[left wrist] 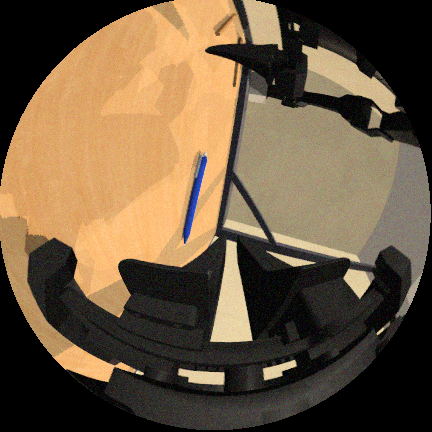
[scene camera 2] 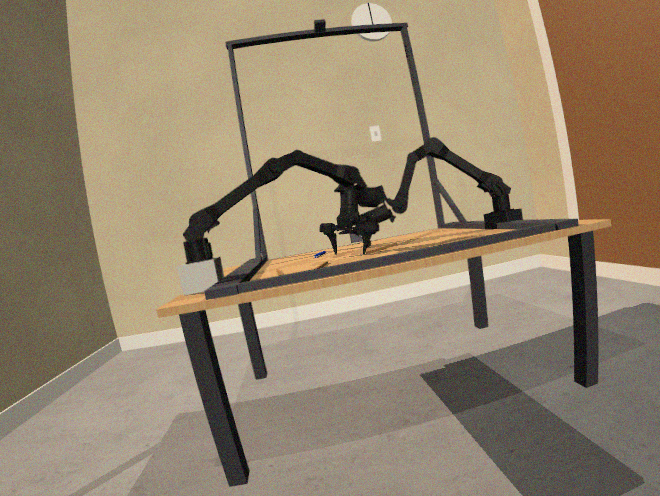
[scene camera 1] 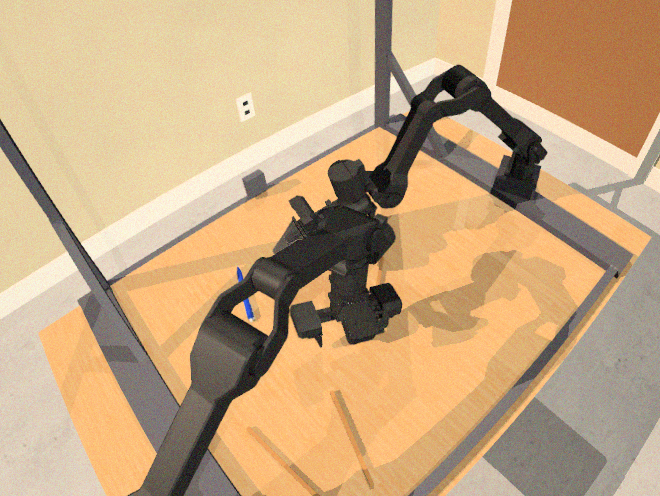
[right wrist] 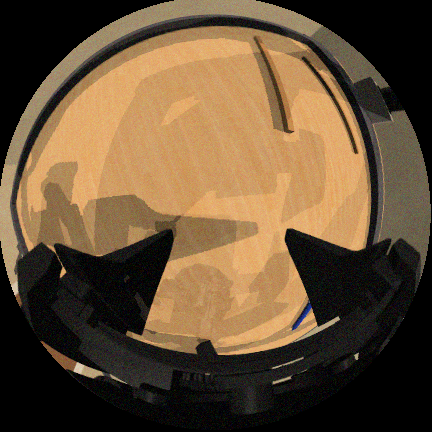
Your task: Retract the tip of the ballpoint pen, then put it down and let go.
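Pixels of known places: left gripper, fingertip midpoint: [left wrist: 230, 240] [scene camera 2: 337, 232] [scene camera 1: 274, 253]; right gripper, fingertip midpoint: [scene camera 2: 349, 254] [scene camera 1: 344, 339] [right wrist: 230, 235]; left arm's base, link origin: [scene camera 2: 502, 211] [scene camera 1: 519, 171]; right arm's base, link origin: [scene camera 2: 199, 261].
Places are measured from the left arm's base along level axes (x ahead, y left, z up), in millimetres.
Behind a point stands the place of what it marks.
The blue ballpoint pen [scene camera 1: 248, 308] {z -43, x 587, y -395 mm} [scene camera 2: 319, 254] {z -49, x 568, y -411 mm} [left wrist: 196, 197] {z -44, x 557, y -423 mm} [right wrist: 301, 318] {z -45, x 543, y -437 mm} lies on the table, its pointed end towards the wall and its pale button end towards the viewer in scene camera 1. Whether its tip is out is too small to tell. My left gripper [scene camera 1: 275, 250] {z 22, x 488, y -384 mm} [left wrist: 230, 240] {z 22, x 488, y -384 mm} is shut, its fingertips nearly together with no object between them. It hangs above the table, apart from the pen, to the pen's right in scene camera 1. My right gripper [scene camera 2: 350, 253] {z -47, x 563, y -197 mm} [right wrist: 230, 235] {z -47, x 563, y -197 mm} is open and empty, pointing down at the table; the pen lies outside its fingers.
Two thin wooden strips, one [scene camera 1: 352, 437] {z -48, x 720, y -101 mm} [right wrist: 275, 85] {z -51, x 694, y -128 mm} and another [scene camera 1: 282, 459] {z -47, x 806, y -184 mm} [right wrist: 335, 100] {z -50, x 807, y -181 mm}, lie near the bottom of scene camera 1. My two wrists are close together, the right arm partly covering the left. A dark metal frame [scene camera 1: 382, 69] {z 134, x -89, y -405 mm} [scene camera 2: 320, 35] {z 965, x 288, y -571 mm} stands around the table.
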